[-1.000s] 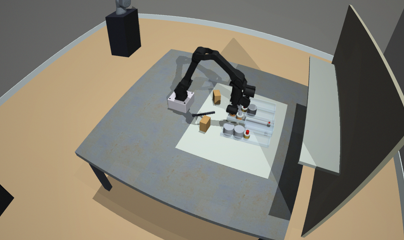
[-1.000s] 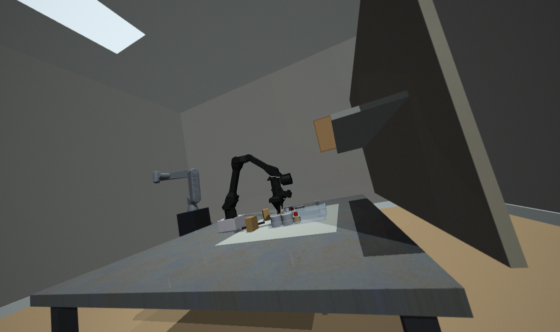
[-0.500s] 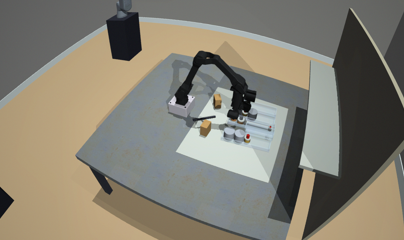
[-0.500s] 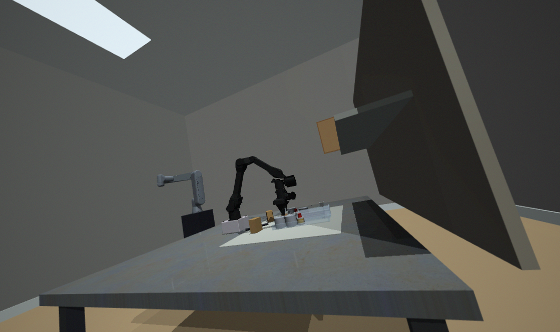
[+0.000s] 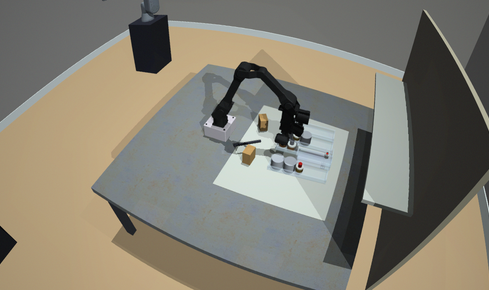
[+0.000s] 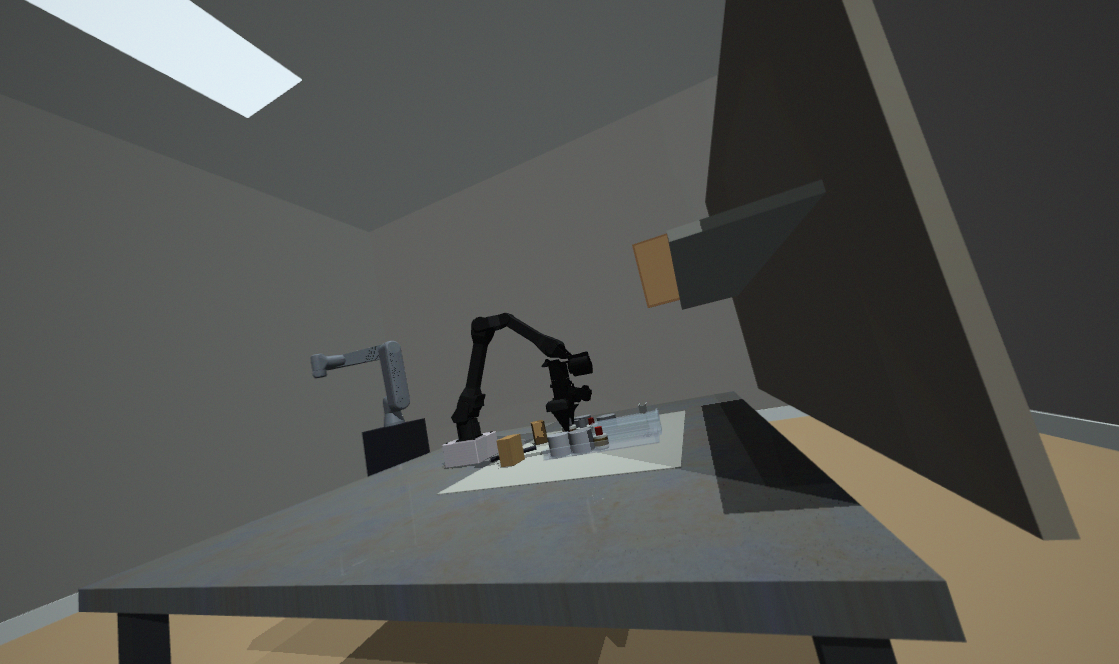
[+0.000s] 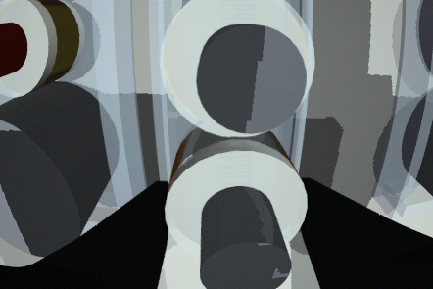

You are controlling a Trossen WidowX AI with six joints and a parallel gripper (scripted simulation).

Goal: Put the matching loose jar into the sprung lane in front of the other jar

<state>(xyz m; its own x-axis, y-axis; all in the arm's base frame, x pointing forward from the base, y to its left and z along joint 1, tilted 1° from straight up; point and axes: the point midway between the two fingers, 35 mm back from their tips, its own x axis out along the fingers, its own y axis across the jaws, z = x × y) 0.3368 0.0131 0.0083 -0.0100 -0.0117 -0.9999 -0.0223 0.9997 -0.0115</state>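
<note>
Right now the lane rack is 150 mm ahead of my gripper tip, 20 mm to the right of it and 20 mm below it. Also, from my gripper tip: black stick: 180 mm behind, 40 mm to the right, 30 mm below; then red tip: 230 mm ahead, 30 mm to the right, 30 mm above.
</note>
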